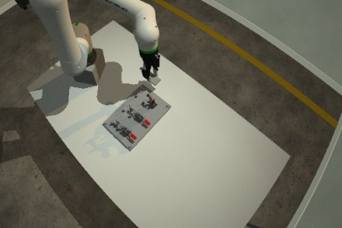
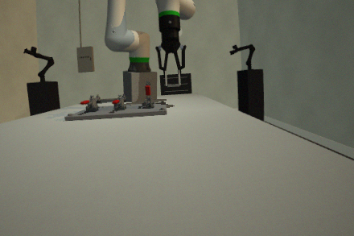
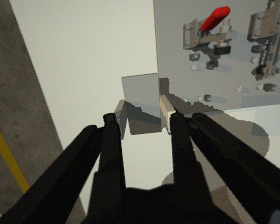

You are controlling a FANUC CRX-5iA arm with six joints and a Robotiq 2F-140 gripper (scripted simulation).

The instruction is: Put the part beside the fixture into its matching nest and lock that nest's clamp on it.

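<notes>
Now: the grey fixture plate 220 mm to the right of my hand, 120 mm below it and 30 mm ahead of it. From my hand the other things lie so: grey part 30 mm below.
</notes>
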